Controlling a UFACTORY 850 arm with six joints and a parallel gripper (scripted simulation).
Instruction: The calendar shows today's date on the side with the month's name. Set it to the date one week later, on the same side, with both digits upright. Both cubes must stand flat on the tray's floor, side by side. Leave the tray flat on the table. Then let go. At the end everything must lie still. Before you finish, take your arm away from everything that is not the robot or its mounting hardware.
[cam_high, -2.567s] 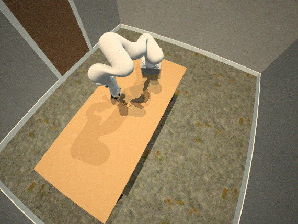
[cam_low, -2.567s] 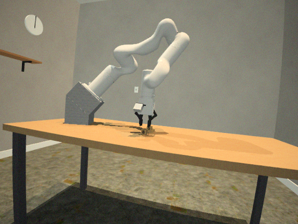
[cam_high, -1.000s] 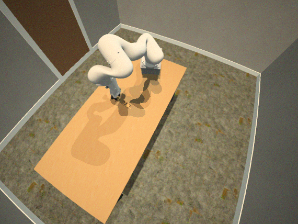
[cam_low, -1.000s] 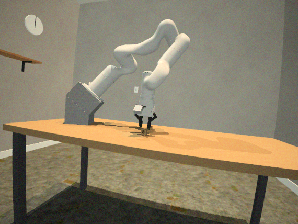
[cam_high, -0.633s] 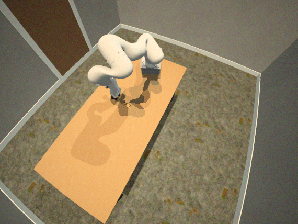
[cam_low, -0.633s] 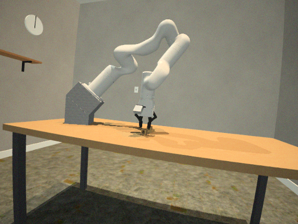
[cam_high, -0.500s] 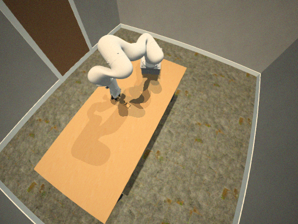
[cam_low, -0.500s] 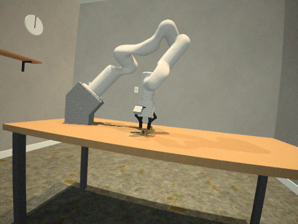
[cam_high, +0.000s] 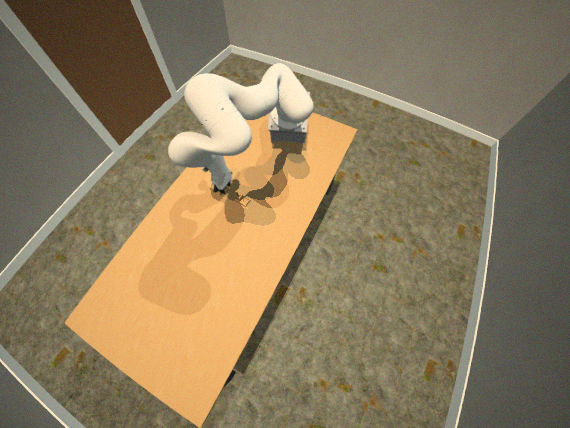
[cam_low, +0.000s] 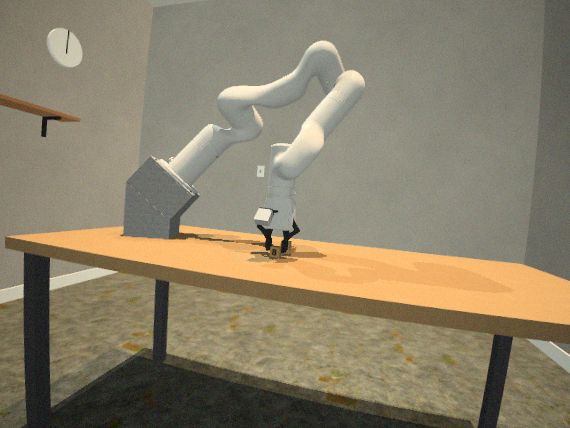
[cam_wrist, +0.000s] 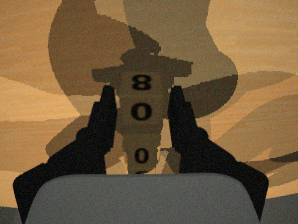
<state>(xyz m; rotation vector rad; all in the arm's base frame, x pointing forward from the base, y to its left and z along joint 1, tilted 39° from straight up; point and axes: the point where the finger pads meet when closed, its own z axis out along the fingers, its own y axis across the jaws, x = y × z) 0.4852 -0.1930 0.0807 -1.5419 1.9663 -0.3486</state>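
Now: hand 11 cm to the right of the wooden calendar tray, 3 cm above it and 2 cm short of it.
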